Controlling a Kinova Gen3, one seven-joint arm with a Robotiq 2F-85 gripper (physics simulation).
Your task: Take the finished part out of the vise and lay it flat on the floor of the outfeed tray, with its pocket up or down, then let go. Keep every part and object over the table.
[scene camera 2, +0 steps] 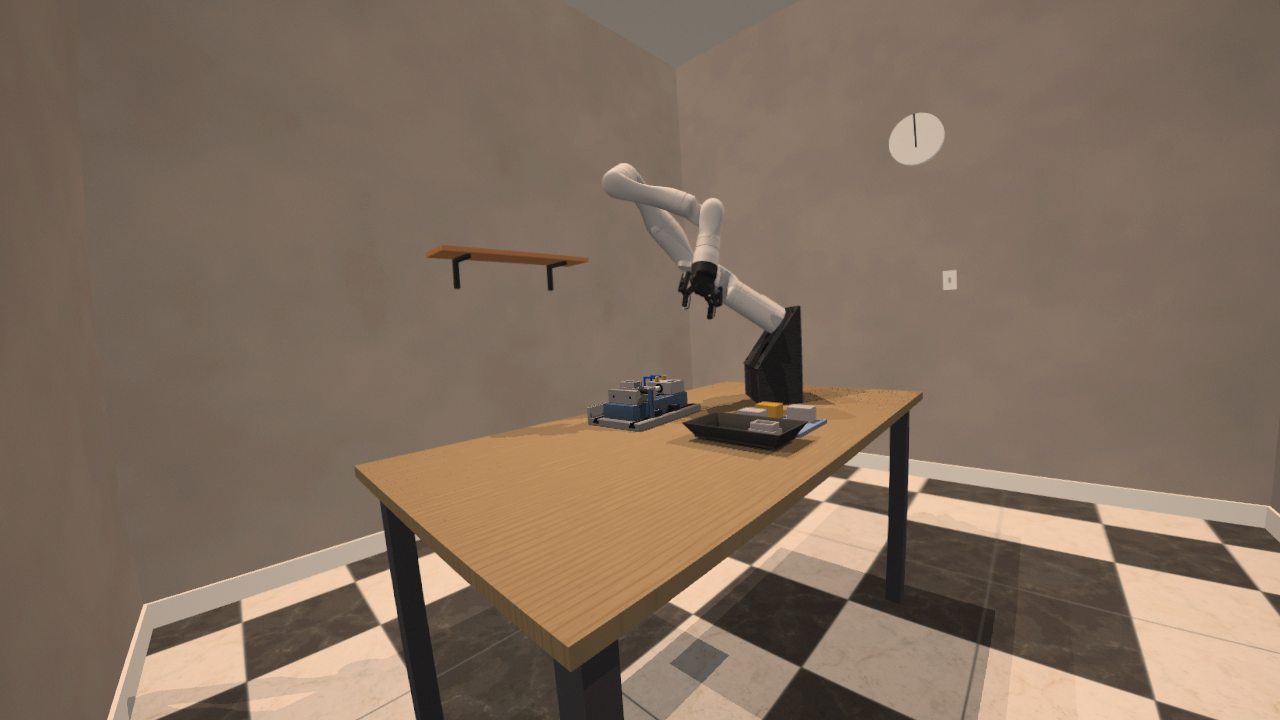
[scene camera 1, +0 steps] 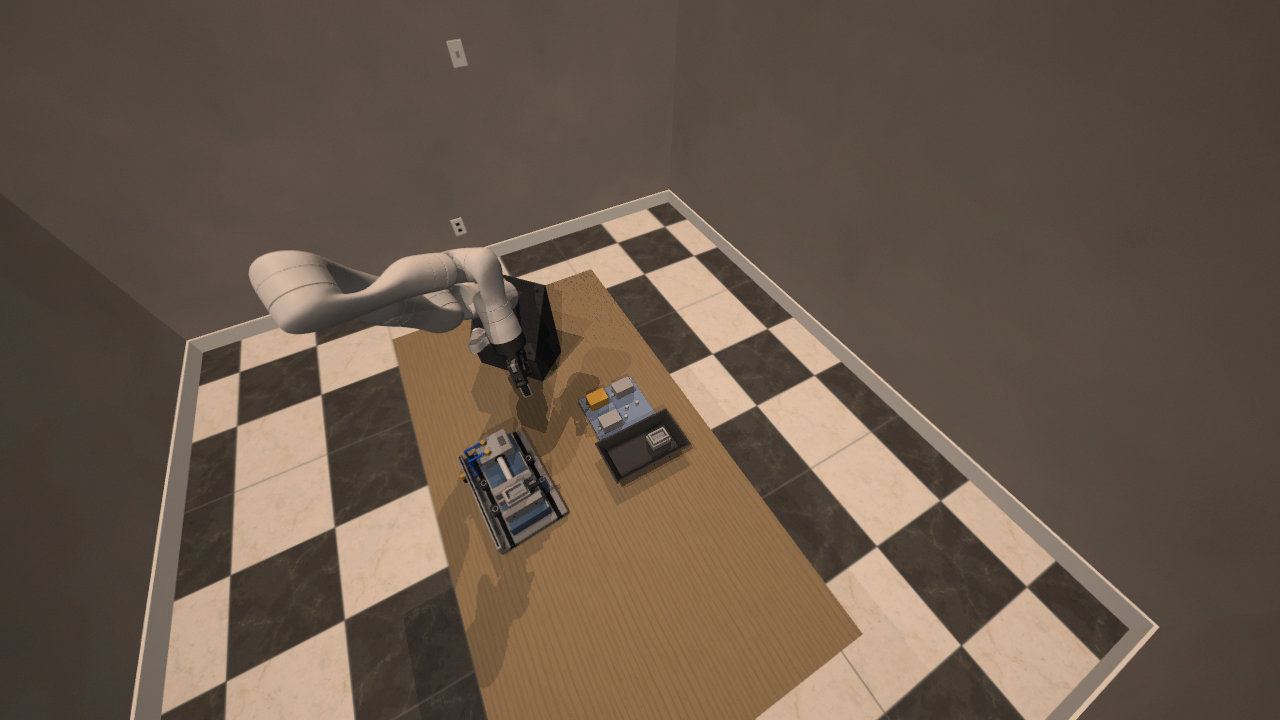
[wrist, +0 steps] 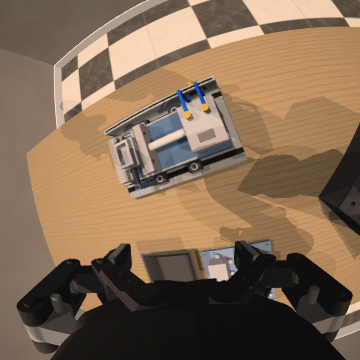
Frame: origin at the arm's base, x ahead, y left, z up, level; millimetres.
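Seen in the pictures: gripper, between the fingertips: point(scene camera 2: 698, 314) point(scene camera 1: 528, 385) point(wrist: 182, 254); arm's base, origin of its link: point(scene camera 2: 777, 322).
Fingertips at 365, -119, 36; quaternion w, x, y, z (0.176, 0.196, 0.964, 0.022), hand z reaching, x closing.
Observation:
Pixels of each thing's middle, then the offset from my fingertips to it, as dx, dy, dz.
- finished part, middle of its body: point(wrist: 127, 153) point(scene camera 1: 516, 493) point(scene camera 2: 631, 387) +128, -156, -196
- grey vise, middle of its body: point(wrist: 164, 141) point(scene camera 1: 509, 480) point(scene camera 2: 646, 400) +60, -153, -244
- similar grey part, middle of its body: point(scene camera 2: 764, 430) point(scene camera 1: 658, 437) +208, +250, -264
- light blue plate, middle of its body: point(scene camera 2: 777, 423) point(wrist: 240, 278) point(scene camera 1: 617, 408) +36, +227, -290
- orange block, middle of its body: point(scene camera 2: 769, 410) point(scene camera 1: 597, 399) -16, +190, -268
The finished part point(scene camera 1: 515, 491) point(scene camera 2: 630, 384) point(wrist: 126, 153), light grey with a rectangular pocket facing up, sits in the jaws at one end of the blue and grey vise point(scene camera 1: 529, 517) point(scene camera 2: 626, 409) point(wrist: 167, 156). The black outfeed tray point(scene camera 1: 629, 458) point(scene camera 2: 729, 434) point(wrist: 172, 266) stands apart from the vise. A similar grey part point(scene camera 1: 658, 436) point(scene camera 2: 764, 426) lies in it near one end. My gripper point(scene camera 1: 525, 392) point(scene camera 2: 699, 311) point(wrist: 182, 254) is open and empty, high above the table, on the robot-base side of the vise. In the wrist view my gripper hides part of the tray.
A light blue plate point(scene camera 1: 646, 412) point(scene camera 2: 814, 427) beside the tray bears an orange block point(scene camera 1: 597, 397) point(scene camera 2: 768, 409), two pale blocks and small pins. Blue hoses point(wrist: 200, 94) with yellow fittings rise from the vise's far end. The black robot base point(scene camera 1: 539, 326) point(scene camera 2: 780, 367) stands on the table.

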